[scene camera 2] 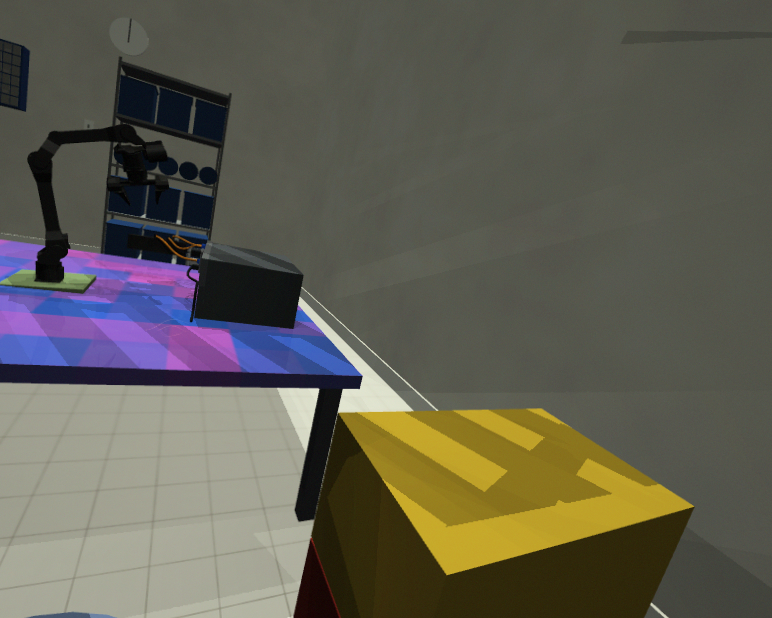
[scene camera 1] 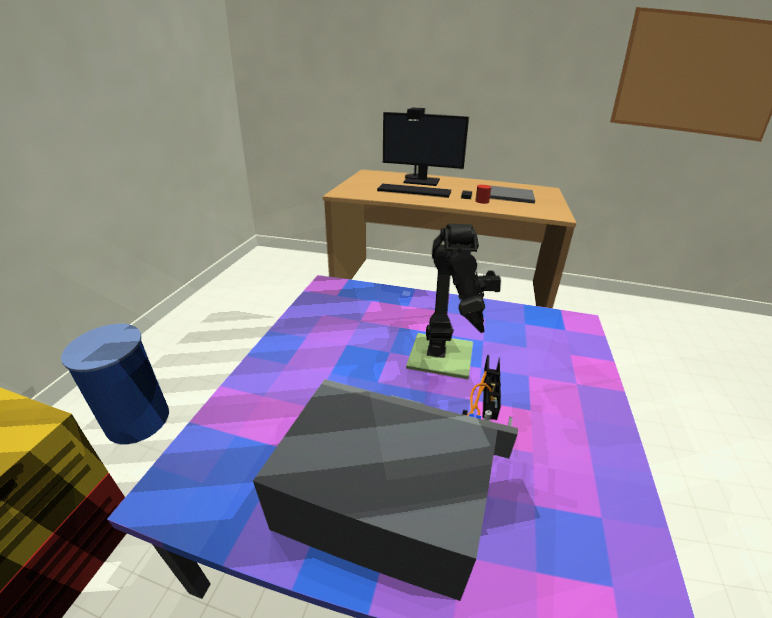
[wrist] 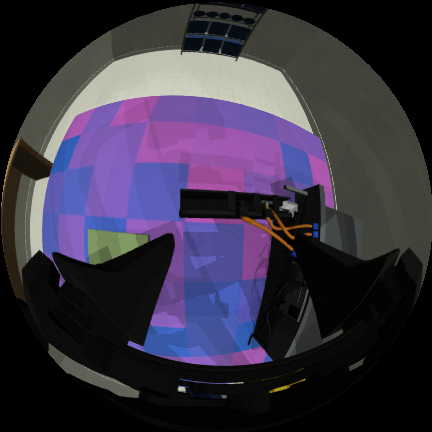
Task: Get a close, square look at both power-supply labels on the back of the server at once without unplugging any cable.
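Seen in the pictures: gripper, between the fingertips: point(scene camera 2: 143, 204) point(scene camera 1: 482, 327) point(wrist: 235, 239); arm's base, origin of its link: point(scene camera 2: 49, 279) point(scene camera 1: 436, 351).
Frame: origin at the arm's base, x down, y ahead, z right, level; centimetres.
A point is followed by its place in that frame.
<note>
The grey server point(scene camera 1: 386, 470) {x -18.4, y 64.4, z 5.4 cm} point(scene camera 2: 247, 289) {x -10.6, y 55.9, z 28.2 cm} point(wrist: 345, 230) {x -18.3, y 60.0, z -10.9 cm} lies on the table point(scene camera 1: 566, 547) {x 1.1, y 63.7, z -36.2 cm}. Its back faces the arm's base and shows at a steep slant in the wrist view, partly behind a finger. No power-supply label can be made out. A black cable-management arm point(scene camera 1: 492, 389) {x -16.0, y 33.4, z -16.5 cm} point(scene camera 2: 144, 242) {x -14.5, y 25.2, z -14.9 cm} point(wrist: 210, 203) {x -11.7, y 25.3, z -17.5 cm} sticks out from the back. Orange cables point(scene camera 1: 475, 396) {x -13.6, y 34.6, z -12.7 cm} point(scene camera 2: 170, 248) {x -14.0, y 34.0, z -12.9 cm} point(wrist: 267, 231) {x -12.3, y 36.5, z -12.2 cm} run from it to blue plugs. A thin black cable point(scene camera 2: 192, 302) {x -3.4, y 40.9, z 23.8 cm} hangs at the back. My gripper point(scene camera 2: 142, 202) {x -28.6, y 23.7, z -12.0 cm} point(wrist: 235, 240) {x -28.6, y 23.7, z -12.0 cm} is open and empty, pointing down above the cable-management arm.
The arm's base stands on a green plate point(scene camera 1: 457, 364) {x -0.4, y 6.1, z -7.8 cm} point(scene camera 2: 80, 281) {x -0.4, y 8.2, z -0.5 cm} point(wrist: 115, 245) {x -0.1, y 1.5, z -8.6 cm}. A yellow box point(scene camera 1: 38, 425) point(scene camera 2: 515, 463) and a blue bin point(scene camera 1: 119, 393) stand beside the table. A wooden desk point(scene camera 1: 344, 193) and a shelf rack point(scene camera 2: 225, 122) stand farther off.
</note>
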